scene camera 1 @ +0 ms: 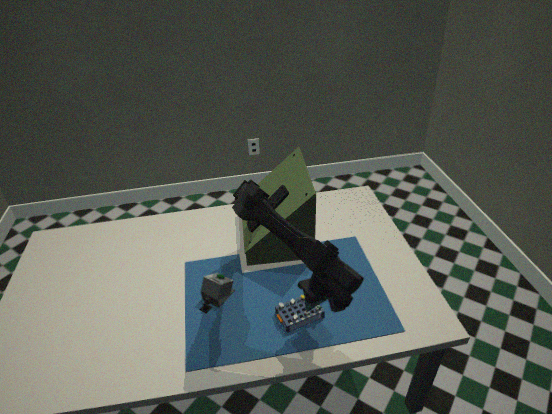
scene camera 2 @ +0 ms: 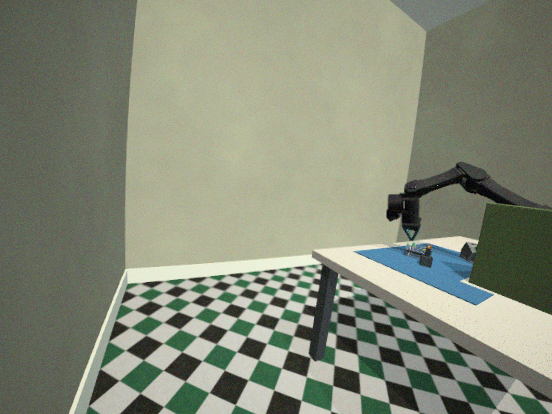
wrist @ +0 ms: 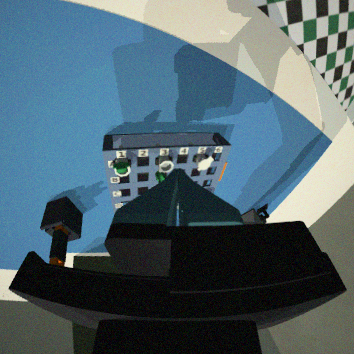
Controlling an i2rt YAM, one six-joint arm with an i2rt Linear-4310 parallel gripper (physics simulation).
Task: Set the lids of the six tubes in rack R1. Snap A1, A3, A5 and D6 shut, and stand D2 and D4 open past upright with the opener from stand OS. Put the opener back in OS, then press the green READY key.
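Frame: origin at the arm's base, x ahead, y left, z up, level; centimetres.
Where they show: gripper, between the fingertips: (scene camera 1: pixel 307 309) (scene camera 2: pixel 411 240) (wrist: pixel 177 174); arm's base, origin of its link: (scene camera 2: pixel 540 249).
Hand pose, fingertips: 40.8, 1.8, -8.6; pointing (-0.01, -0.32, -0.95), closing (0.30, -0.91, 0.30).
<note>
Each offset is from my fingertips to the top centre of the thing, as dx, dy, dz. "*": to the spot under its first point. Level surfaces: height alone.
Rack R1 @[-3.4, -1.7, -0.4] (scene camera 1: pixel 288 328) (wrist: pixel 162 140) stands on the blue mat. My gripper (scene camera 2: pixel 411 239) (wrist: pixel 177 174) is shut and empty, above the rack; its tips overlap the rack near column 3 to 4 in the wrist view. There, a green lid @[-0.2, +4.3, -0.5] (wrist: pixel 121 167) shows at A1. At A3 a pale tube mouth @[* -1.1, -0.1, -2.6] (wrist: pixel 166 166) shows, with a green lid @[-1.4, +0.6, -0.9] (wrist: pixel 160 177) folded back beside it. A white lid @[-0.1, -3.6, -2.0] (wrist: pixel 205 163) shows at A5. The gripper hides most of row D. The opener @[-11.7, +10.5, +2.3] (wrist: pixel 58 247) stands in stand OS @[-11.7, +10.5, -2.2] (scene camera 2: pixel 426 261) (wrist: pixel 62 216). The green READY key @[-18.8, -24.7, +2.2] (scene camera 1: pixel 220 276) tops a grey box.
The grey key box @[* -15.2, -24.7, +0.7] (scene camera 1: pixel 217 288) stands on the blue mat @[dz -6.3] (scene camera 1: pixel 220 345) left of the rack in scene camera 1. A large green slanted panel (scene camera 1: pixel 295 175) (scene camera 2: pixel 515 250) rises behind the mat, beside the arm. The white table @[dz -6.5] (scene camera 1: pixel 100 300) extends far to the left.
</note>
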